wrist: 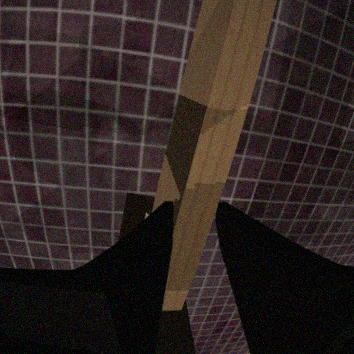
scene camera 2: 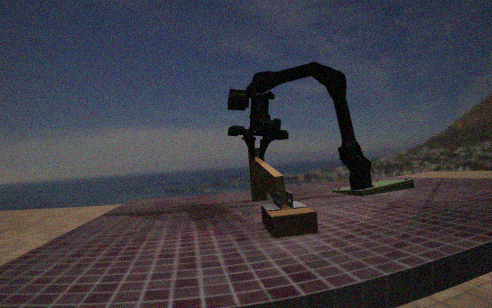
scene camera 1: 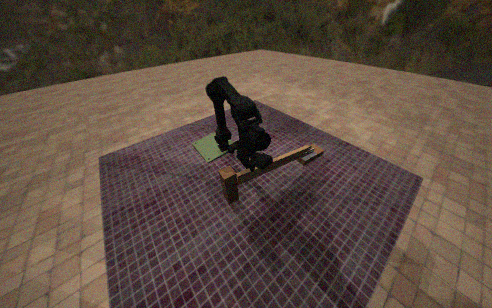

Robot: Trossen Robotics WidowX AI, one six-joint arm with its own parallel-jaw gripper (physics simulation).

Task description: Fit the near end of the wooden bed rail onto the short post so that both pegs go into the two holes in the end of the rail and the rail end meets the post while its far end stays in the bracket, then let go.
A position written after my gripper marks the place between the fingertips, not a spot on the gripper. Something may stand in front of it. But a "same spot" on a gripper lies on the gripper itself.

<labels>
my gripper: wrist; scene camera 2 257, 160; scene camera 1
same spot on my gripper: (scene camera 1: 244, 160) = (wrist: 153, 330)
</labels>
